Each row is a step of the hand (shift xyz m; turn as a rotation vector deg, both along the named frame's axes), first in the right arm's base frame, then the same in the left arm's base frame.
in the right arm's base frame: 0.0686 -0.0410 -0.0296 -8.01 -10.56 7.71
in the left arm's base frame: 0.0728 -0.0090 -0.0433 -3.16 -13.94 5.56
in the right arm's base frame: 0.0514 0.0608 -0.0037 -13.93 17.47 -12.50
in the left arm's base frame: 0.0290 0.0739 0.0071 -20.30 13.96 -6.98
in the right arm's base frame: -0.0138 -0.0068 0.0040 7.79 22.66 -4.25
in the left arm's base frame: -0.0103 -0.0117 0.0033 -0.28 24.32 0.67
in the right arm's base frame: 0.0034 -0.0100 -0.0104 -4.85 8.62 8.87
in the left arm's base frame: 0.0048 -0.0060 -0.0127 -5.93 4.56 10.98
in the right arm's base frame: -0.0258 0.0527 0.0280 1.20 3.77 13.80
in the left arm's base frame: -0.0364 0.0344 0.0414 1.97 1.12 14.18
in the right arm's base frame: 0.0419 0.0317 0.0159 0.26 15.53 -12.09
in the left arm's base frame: 0.0319 0.0400 0.0199 -6.30 16.81 -8.07
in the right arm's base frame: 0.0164 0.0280 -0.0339 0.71 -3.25 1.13
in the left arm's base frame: 0.0019 0.0380 -0.0274 1.83 -2.98 0.28
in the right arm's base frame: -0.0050 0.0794 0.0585 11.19 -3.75 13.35
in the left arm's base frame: -0.0207 0.0598 0.0758 13.61 -2.40 11.24
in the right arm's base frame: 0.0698 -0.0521 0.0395 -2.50 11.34 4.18
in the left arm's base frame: 0.0874 -0.0327 0.0209 -5.24 8.78 6.91
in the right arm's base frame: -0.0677 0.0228 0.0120 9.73 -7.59 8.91
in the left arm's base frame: -0.0689 -0.0039 0.0219 12.78 -5.53 6.14
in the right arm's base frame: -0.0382 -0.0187 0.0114 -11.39 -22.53 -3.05
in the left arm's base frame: -0.0285 -0.0322 0.0094 -4.20 -23.95 -7.45
